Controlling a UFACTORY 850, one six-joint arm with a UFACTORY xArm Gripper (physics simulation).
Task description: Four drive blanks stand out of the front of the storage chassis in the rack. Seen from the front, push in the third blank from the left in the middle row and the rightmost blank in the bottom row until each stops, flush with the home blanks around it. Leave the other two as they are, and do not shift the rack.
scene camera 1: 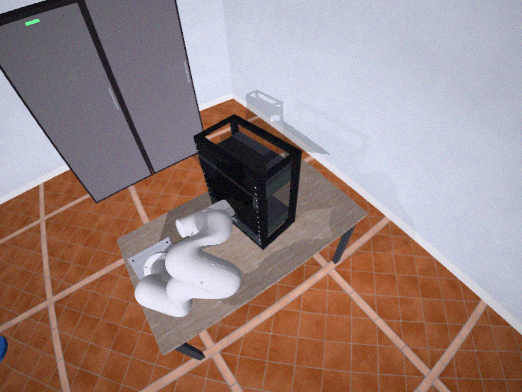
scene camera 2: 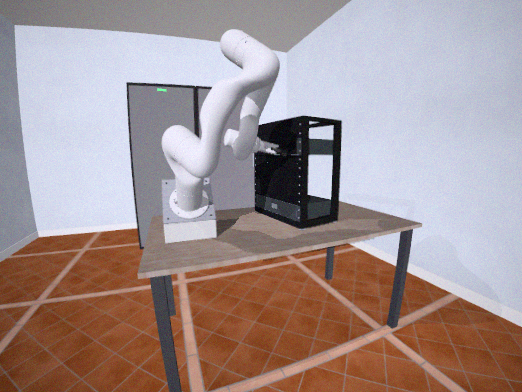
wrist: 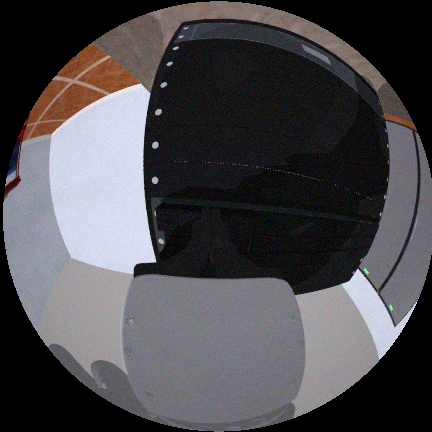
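Observation:
The black rack [scene camera 1: 296,187] [scene camera 2: 303,175] [wrist: 151,162] stands upright on the table. The storage chassis [scene camera 2: 320,146] [wrist: 310,245] sits in its upper part; its front is very dark. In the wrist view, which is upside down, a thin pale edge runs across the chassis front. The single blanks and their rows cannot be told apart, nor how far any stands out. My gripper [scene camera 2: 281,150] [wrist: 208,218] is shut and empty, fingers pointing at the chassis front, nearer the rack's right post seen from the front. Whether the tips touch a blank is hidden in the dark.
A grey-fronted unit [scene camera 2: 277,206] sits at the bottom of the rack. The wooden table [scene camera 1: 320,227] [scene camera 2: 250,252] carries the rack and the arm's base [scene camera 2: 190,231]. A tall grey cabinet [scene camera 1: 65,100] [scene camera 2: 160,130] stands beyond the table, and a pale wall rises behind the rack.

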